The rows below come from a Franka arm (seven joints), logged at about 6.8 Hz.
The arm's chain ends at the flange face. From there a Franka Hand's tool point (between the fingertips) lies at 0.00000 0.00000 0.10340 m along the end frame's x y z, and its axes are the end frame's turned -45 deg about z.
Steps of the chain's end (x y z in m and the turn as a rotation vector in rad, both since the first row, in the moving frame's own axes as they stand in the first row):
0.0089 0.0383 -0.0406 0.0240 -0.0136 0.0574
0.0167 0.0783 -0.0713 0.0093 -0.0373 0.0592
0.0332 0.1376 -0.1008 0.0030 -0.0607 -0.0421
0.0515 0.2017 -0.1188 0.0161 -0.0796 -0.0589
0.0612 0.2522 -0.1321 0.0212 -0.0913 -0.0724
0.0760 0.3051 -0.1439 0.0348 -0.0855 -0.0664
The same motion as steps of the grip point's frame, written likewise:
-0.0200 0.0306 -0.0406 0.0266 0.0074 0.0574
-0.0455 0.0637 -0.0714 0.0330 -0.0198 0.0592
-0.0781 0.1162 -0.1010 0.0450 -0.0408 -0.0421
-0.1110 0.1722 -0.1191 0.0677 -0.0449 -0.0589
-0.1405 0.2136 -0.1326 0.0795 -0.0496 -0.0724
-0.1660 0.2608 -0.1443 0.0851 -0.0359 -0.0664

